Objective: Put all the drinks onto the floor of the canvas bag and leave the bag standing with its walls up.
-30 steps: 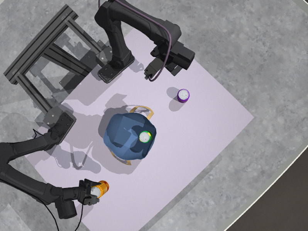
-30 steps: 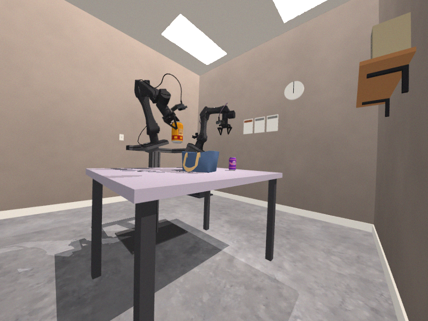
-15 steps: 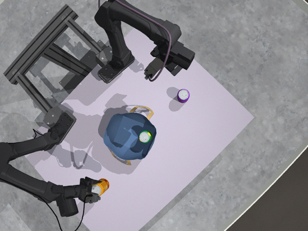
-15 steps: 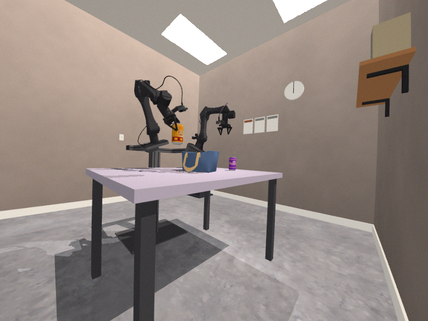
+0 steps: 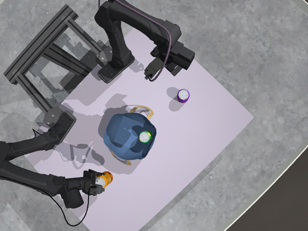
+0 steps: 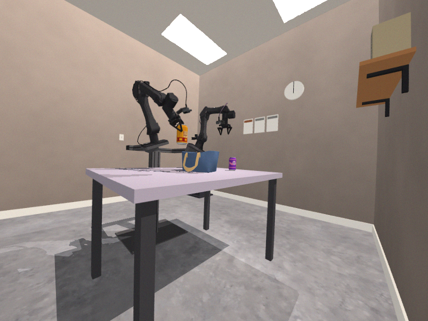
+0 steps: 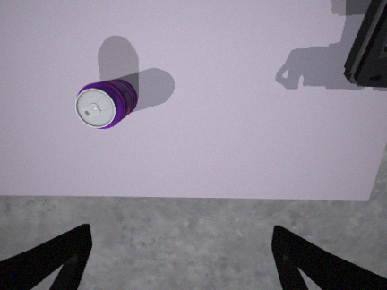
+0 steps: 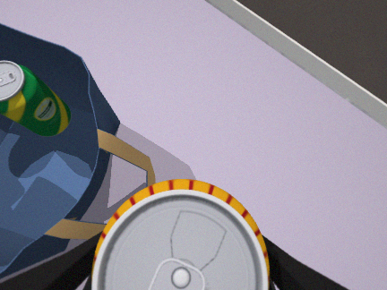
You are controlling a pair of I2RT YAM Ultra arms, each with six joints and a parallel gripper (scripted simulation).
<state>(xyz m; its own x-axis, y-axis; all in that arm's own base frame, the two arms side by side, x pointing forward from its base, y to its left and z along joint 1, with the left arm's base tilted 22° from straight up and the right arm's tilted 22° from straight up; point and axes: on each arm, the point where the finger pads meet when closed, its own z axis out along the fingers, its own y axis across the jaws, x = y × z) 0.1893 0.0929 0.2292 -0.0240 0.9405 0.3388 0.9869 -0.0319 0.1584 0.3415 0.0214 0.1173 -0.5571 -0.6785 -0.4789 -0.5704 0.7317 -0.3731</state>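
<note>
Right now my right hand is 1 cm past the green can, 28 cm to the right of it and 20 cm above it. The rest, counted from my right hand: purple can (1 cm behind, 58 cm to the left, 20 cm below); then orange can (2 cm below).
</note>
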